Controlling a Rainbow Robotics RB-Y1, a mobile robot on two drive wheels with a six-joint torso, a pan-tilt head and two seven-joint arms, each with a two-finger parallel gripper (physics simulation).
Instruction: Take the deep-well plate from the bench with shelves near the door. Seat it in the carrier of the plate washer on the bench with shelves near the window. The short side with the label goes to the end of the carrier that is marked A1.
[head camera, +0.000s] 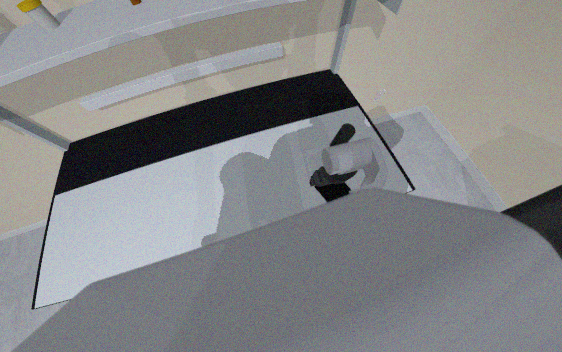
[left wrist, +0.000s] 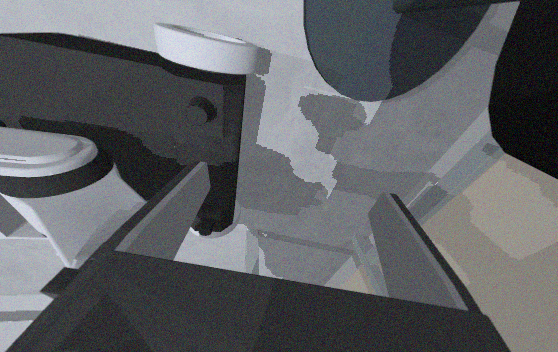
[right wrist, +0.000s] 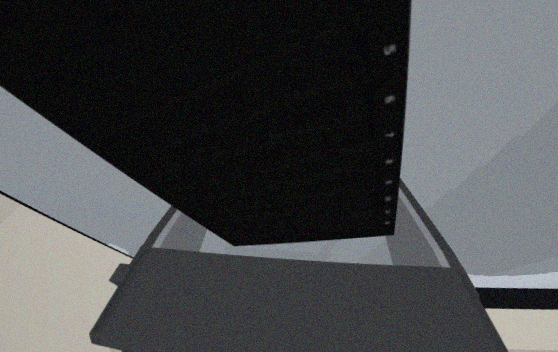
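Observation:
The black deep-well plate fills much of the right wrist view, with small pale numbers along its right edge. My right gripper is open; the plate's near end covers both fingertips and is not clamped. In the head view a small black shape, perhaps part of the plate, shows below my right wrist, partly hidden by a large grey surface. My left gripper is open and empty, away from the bench top. The label, the plate washer and its A1 mark do not show.
The white bench top has a black strip along its back. Above it are a pale bar and a shelf with a yellow-capped tube. A dark rounded body and a white ring-like part are near my left gripper.

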